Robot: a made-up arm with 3 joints.
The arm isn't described. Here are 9 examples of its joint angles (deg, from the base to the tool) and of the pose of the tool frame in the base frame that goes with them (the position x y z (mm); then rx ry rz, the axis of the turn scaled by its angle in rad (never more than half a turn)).
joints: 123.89 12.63 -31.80
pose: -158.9 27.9 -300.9 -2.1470 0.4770 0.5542
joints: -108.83 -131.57 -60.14
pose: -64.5 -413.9 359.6 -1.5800 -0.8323 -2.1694
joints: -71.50 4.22 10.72
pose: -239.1 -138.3 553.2 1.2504 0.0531 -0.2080
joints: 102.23 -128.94 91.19
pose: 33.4 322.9 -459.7 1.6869 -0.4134 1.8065
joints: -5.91 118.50 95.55
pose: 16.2 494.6 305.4 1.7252 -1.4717 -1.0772
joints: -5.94 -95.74 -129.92
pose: -89.2 442.8 443.2 1.8683 0.7683 1.6979
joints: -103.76 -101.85 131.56
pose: -60.4 -536.9 563.9 -0.5171 1.4361 -0.2309
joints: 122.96 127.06 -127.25
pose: -83.9 2.6 -434.5 1.2857 -0.3717 -1.2469
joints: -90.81 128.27 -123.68
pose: -84.9 -313.8 582.1 -0.9108 -1.2696 -0.0718
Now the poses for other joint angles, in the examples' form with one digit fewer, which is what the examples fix.
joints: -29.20 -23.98 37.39
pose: -259 177 634 0.348 0.555 -0.523
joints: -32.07 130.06 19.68
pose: 39 232 459 0.681 -2.165 -0.816
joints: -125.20 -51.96 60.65
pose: -211 -618 235 1.388 1.364 0.300
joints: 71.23 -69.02 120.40
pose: -141 577 -253 -1.947 -0.572 -2.274
